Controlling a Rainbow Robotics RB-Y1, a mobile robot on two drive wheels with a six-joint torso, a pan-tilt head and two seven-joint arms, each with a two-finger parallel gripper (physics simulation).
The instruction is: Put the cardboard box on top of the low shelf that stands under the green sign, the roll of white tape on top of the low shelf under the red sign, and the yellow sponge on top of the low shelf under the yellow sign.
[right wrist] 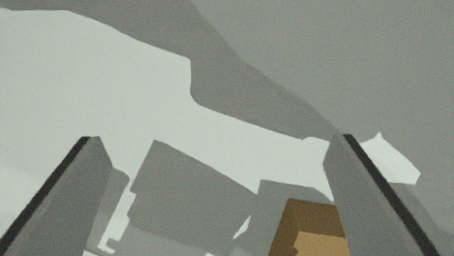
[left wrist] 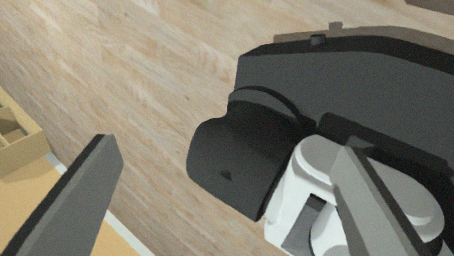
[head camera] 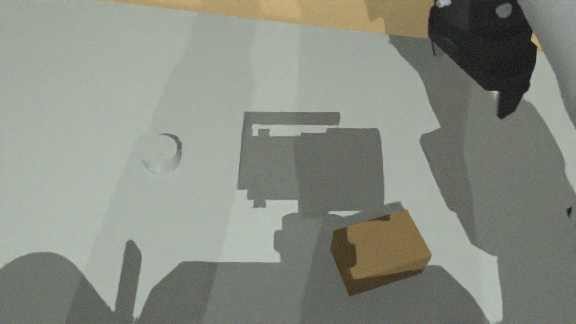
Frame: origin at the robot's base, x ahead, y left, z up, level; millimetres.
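Seen in the pictures: left gripper, between the fingertips: (left wrist: pixel 227 155); right gripper, between the fingertips: (right wrist: pixel 217 150) (head camera: pixel 472 80).
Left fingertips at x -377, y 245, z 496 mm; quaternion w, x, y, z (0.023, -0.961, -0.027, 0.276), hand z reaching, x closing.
Observation:
Offsets run from my left fingertips to a thing's middle. Level surfaces: height alone.
The brown cardboard box @[dx +843, dy -337, dz +250 mm] (head camera: pixel 385 245) (right wrist: pixel 320 245) rests on the pale table @[dz +225 mm] (head camera: pixel 75 75) (right wrist: pixel 50 75). In the right wrist view it is at the bottom, partly hidden by a finger. The roll of white tape @[dx +988, dy -57, dz +237 mm] (head camera: pixel 172 160) lies on the table left of the middle in the head view, hard to tell from its surface. My right gripper (head camera: pixel 475 75) (right wrist: pixel 217 150) is open and empty above the table, at the upper right of the head view, apart from the box. My left gripper (left wrist: pixel 227 155) is open and empty. The yellow sponge, the shelves and the signs do not show.
Broad robot shadows lie across the table. A tan surface (head camera: pixel 320 17) lies beyond its top edge. The left wrist view shows wooden floor @[dz -495 mm] (left wrist: pixel 150 65), my dark base (left wrist: pixel 340 80), a light wooden compartmented object (left wrist: pixel 25 150) and a tan surface (left wrist: pixel 25 200) with a white edge.

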